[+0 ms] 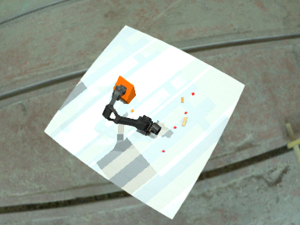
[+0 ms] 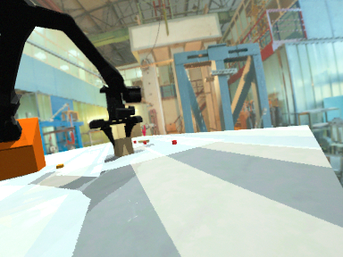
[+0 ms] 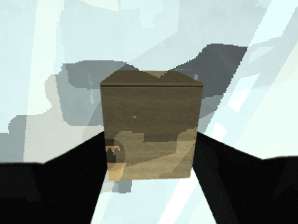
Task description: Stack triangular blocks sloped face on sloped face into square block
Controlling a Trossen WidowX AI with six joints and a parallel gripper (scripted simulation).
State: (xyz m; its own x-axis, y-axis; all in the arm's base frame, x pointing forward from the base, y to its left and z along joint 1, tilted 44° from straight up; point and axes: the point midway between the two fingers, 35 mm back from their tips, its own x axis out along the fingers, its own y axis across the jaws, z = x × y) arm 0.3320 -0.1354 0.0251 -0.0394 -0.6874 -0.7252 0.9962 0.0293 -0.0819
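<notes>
Right now the triangular block is 1 cm to the left of my gripper tip and 1 cm above it. Round my gripper tip: small cube (20 cm behind, 5 cm to the left, 3 cm below).
</notes>
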